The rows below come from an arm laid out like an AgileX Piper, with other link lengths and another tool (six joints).
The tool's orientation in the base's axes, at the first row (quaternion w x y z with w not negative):
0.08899 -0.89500 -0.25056 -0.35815
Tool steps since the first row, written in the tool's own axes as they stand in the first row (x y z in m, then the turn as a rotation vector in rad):
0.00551 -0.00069 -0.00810 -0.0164 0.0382 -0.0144
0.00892 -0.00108 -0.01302 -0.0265 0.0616 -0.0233
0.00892 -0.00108 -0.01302 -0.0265 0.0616 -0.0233
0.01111 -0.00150 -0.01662 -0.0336 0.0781 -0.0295
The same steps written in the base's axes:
-0.00178 -0.00003 0.00966 0.0008 -0.0440 0.0000
-0.00281 -0.00005 0.01557 0.0013 -0.0710 0.0000
-0.00281 -0.00005 0.01557 0.0013 -0.0710 0.0000
-0.00382 -0.00007 0.01968 0.0016 -0.0900 0.0000

